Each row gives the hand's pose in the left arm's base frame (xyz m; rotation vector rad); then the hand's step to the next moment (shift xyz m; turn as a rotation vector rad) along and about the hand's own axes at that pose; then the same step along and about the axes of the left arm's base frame.
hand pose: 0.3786 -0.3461 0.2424 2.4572 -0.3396 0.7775
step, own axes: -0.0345 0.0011 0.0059 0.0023 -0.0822 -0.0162
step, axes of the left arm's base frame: -0.0254 -0.0016 -0.0241 0.0260 0.0767 -0.0216
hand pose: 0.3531 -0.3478 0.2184 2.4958 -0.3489 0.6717
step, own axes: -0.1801 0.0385 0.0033 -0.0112 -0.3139 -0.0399
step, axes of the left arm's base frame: -0.1648 -0.0144 -0.0810 0.0909 0.2830 -0.1091
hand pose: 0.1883 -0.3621 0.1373 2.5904 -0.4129 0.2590
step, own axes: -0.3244 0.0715 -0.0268 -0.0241 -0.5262 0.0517
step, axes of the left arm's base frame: -0.3305 0.0325 -0.0284 0.1598 0.4158 -0.2858
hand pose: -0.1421 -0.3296 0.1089 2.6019 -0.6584 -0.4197
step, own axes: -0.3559 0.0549 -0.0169 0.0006 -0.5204 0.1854
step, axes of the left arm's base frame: -0.3141 0.1422 0.1053 0.1273 0.3554 -0.4033
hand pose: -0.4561 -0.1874 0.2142 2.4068 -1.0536 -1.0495
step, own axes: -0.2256 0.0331 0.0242 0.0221 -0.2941 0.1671
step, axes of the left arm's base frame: -0.1383 0.1429 0.1142 0.0364 0.1854 -0.2814
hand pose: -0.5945 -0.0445 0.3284 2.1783 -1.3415 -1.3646
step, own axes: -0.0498 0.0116 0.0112 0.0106 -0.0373 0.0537
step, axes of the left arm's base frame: -0.0227 0.0362 0.0303 -0.0205 0.0254 -0.0576
